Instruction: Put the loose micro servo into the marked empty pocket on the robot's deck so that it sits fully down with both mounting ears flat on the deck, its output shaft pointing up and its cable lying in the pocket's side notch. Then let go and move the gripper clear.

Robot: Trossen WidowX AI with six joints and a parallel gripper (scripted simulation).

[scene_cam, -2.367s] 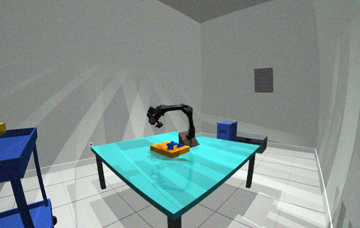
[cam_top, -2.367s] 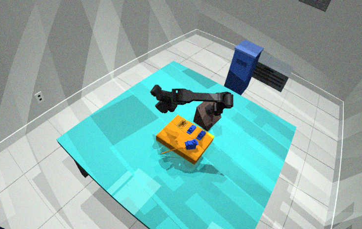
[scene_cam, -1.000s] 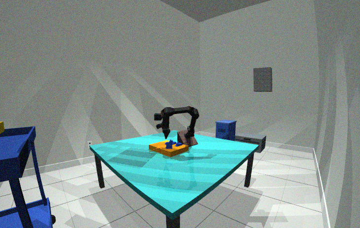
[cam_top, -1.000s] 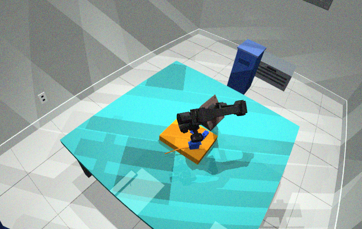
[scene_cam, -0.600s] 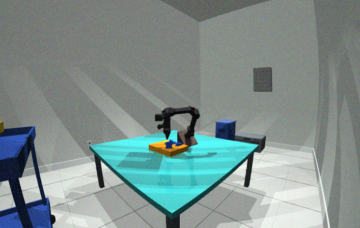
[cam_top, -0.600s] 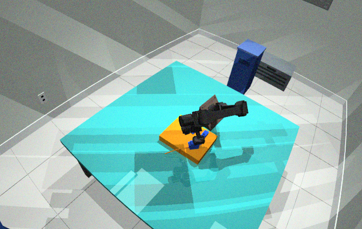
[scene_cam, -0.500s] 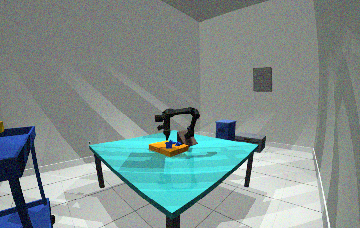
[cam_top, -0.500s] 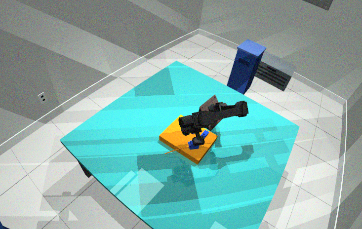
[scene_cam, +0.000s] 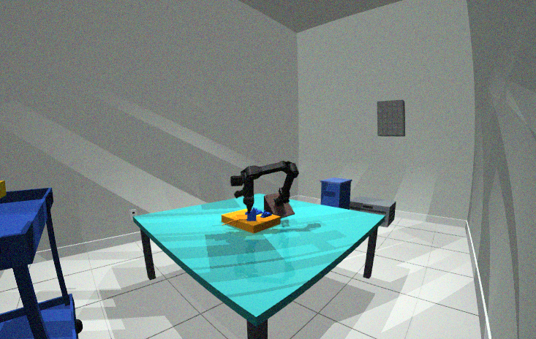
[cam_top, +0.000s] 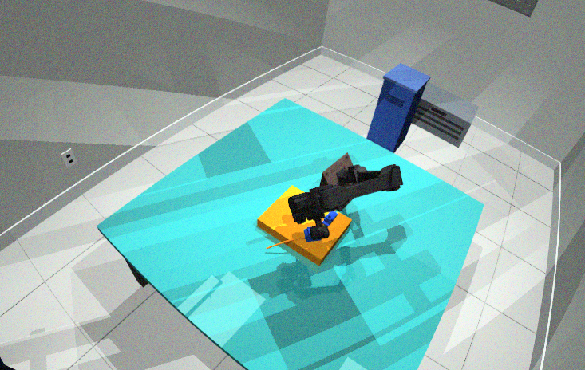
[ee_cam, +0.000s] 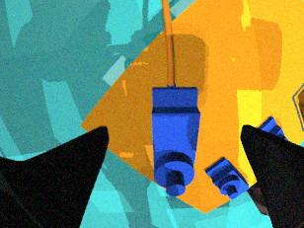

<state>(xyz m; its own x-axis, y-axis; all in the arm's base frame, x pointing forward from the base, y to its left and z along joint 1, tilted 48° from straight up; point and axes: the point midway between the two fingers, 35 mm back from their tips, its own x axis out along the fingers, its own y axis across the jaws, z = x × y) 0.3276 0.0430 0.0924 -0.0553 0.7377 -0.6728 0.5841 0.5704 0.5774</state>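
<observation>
Right now my gripper tip is 80 mm above the orange deck, 60 mm to the left of it and 20 mm past it.
</observation>
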